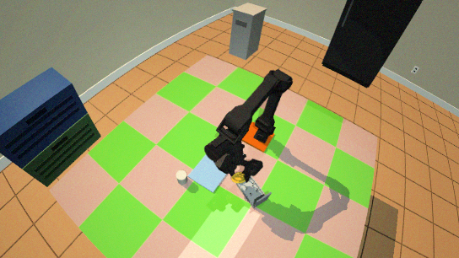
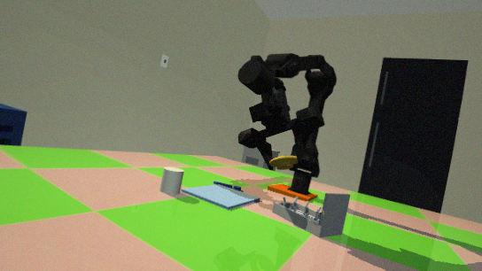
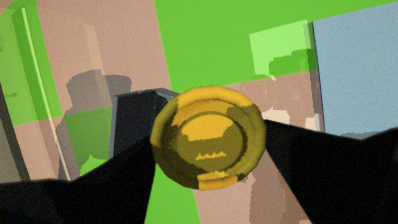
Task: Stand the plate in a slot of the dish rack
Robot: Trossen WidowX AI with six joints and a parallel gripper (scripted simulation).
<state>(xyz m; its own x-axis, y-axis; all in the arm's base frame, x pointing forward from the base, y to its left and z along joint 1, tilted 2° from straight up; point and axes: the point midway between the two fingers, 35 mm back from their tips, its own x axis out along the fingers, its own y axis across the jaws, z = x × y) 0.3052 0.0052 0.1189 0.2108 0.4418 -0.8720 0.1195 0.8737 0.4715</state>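
The grey dish rack lies 80 mm below my gripper tip, 60 mm to the left of it and 20 mm behind it. The rest, counted from my gripper tip: yellow plate: 10 mm above; then blue spoon: 180 mm to the right, 120 mm behind, 100 mm below; then light blue mat: 140 mm to the right, 100 mm below, 20 mm behind.
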